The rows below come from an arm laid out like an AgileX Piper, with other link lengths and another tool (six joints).
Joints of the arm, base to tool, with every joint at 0 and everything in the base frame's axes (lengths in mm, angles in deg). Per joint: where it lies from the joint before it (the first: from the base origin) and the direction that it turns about. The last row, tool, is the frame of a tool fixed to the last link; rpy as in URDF.
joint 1: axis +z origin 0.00 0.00 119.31
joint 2: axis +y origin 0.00 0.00 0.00
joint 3: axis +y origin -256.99 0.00 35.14
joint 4: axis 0.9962 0 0.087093 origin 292.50 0.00 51.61
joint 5: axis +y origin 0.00 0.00 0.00
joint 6: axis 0.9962 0 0.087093 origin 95.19 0.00 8.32
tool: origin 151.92 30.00 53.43 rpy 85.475 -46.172 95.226
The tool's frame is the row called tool.
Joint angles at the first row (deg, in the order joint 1, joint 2, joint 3, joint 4, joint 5, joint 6):
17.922, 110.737, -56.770, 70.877, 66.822, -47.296
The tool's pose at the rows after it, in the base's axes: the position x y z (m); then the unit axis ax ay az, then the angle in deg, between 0 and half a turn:
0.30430 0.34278 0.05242 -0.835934 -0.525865 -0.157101 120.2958
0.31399 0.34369 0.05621 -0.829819 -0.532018 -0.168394 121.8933
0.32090 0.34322 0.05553 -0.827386 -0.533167 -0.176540 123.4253
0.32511 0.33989 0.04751 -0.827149 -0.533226 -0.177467 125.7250
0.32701 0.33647 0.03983 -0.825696 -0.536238 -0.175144 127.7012
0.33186 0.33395 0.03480 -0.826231 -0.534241 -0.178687 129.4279
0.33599 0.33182 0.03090 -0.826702 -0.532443 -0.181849 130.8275
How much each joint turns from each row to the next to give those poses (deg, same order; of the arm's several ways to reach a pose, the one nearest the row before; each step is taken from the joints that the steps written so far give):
-0.001, 0.000, -1.824, 0.078, -0.236, 0.033
0.000, 0.000, -1.800, -0.918, -0.863, 0.373
0.001, -0.001, -0.753, -0.532, -1.259, 0.001
-0.001, 0.035, -0.001, -1.232, -1.956, 0.000
0.001, 0.094, 0.000, -1.438, -1.452, 0.000
0.000, 0.001, -0.001, -0.626, -1.664, 0.001
0.000, -0.001, 0.002, -0.475, -1.371, -0.002

